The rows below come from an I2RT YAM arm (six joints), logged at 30 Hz.
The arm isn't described. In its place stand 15 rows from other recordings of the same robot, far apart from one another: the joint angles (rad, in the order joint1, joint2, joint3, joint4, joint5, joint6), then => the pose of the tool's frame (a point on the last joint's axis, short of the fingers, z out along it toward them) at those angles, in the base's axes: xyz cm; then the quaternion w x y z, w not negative.
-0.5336, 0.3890, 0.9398, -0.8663, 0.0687, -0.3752 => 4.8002 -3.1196 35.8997 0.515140 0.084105 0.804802 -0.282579
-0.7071, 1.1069, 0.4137, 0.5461, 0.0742, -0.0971 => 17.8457 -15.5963 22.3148 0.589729 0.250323 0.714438 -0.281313
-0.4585, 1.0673, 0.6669, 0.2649, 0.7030, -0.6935 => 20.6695 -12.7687 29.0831 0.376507 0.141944 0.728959 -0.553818
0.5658, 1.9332, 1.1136, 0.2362, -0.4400, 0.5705 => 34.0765 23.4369 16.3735 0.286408 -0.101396 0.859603 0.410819
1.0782, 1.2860, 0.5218, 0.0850, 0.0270, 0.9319 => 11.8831 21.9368 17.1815 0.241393 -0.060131 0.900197 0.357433
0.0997, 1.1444, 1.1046, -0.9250, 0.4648, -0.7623 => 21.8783 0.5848 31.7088 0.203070 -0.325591 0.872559 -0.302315
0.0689, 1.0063, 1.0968, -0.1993, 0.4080, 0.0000 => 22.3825 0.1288 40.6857 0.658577 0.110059 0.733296 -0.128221
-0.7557, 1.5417, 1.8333, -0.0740, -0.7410, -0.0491 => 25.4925 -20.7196 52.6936 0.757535 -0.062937 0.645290 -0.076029
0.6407, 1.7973, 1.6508, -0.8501, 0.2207, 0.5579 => 31.6897 22.6568 30.3053 0.291976 -0.008295 0.953710 0.071542
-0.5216, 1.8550, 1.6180, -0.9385, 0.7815, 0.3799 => 32.0867 -21.3319 27.6096 0.154669 0.462283 0.783487 -0.385383
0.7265, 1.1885, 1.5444, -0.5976, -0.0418, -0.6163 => 17.5899 15.8300 47.3824 0.614727 -0.499685 0.608184 0.050382
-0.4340, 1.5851, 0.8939, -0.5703, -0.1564, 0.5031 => 26.0021 -11.4400 16.3540 0.150804 0.434104 0.884316 0.082446
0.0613, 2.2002, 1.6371, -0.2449, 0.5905, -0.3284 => 48.6471 1.0000 17.1994 0.316981 -0.065673 0.892151 -0.315083
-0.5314, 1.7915, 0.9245, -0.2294, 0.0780, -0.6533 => 28.4895 -17.0678 12.5739 0.173639 -0.050017 0.970016 -0.162534
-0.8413, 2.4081, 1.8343, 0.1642, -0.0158, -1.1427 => 37.0304 -41.3361 16.3994 0.305572 -0.129809 0.825982 -0.455554
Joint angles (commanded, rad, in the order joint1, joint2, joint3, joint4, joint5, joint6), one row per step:
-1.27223 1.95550 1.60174 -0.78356 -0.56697 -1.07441
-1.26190 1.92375 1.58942 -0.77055 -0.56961 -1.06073
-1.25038 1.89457 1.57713 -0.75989 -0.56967 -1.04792
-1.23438 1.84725 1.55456 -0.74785 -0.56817 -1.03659
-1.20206 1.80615 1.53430 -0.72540 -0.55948 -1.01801
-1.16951 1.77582 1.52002 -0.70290 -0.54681 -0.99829
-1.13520 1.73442 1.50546 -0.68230 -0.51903 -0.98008
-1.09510 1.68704 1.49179 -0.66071 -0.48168 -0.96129
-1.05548 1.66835 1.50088 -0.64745 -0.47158 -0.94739
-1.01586 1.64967 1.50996 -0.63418 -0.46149 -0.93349
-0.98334 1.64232 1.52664 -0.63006 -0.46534 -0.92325
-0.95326 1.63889 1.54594 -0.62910 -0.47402 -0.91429
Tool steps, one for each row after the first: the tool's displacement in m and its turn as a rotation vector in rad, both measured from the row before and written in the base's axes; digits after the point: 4 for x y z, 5 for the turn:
0.0028 0.0056 0.0094 -0.02172 -0.01455 0.00109
0.0030 0.0058 0.0081 -0.01807 -0.01117 0.00198
0.0033 0.0101 0.0118 -0.02796 -0.01309 0.00694
0.0093 0.0108 0.0102 -0.03102 -0.01230 0.01439
0.0095 0.0091 0.0078 -0.02655 -0.00954 0.01155
0.0084 0.0114 0.0113 -0.04019 -0.00360 0.00519
0.0088 0.0137 0.0134 -0.04966 -0.00383 0.00365
0.0114 0.0092 0.0103 -0.03012 -0.01718 0.02368
0.0108 0.0098 0.0103 -0.02915 -0.01903 0.02369
0.0095 0.0075 0.0084 -0.01481 -0.02056 0.02900
0.0090 0.0069 0.0077 -0.00952 -0.02081 0.03117

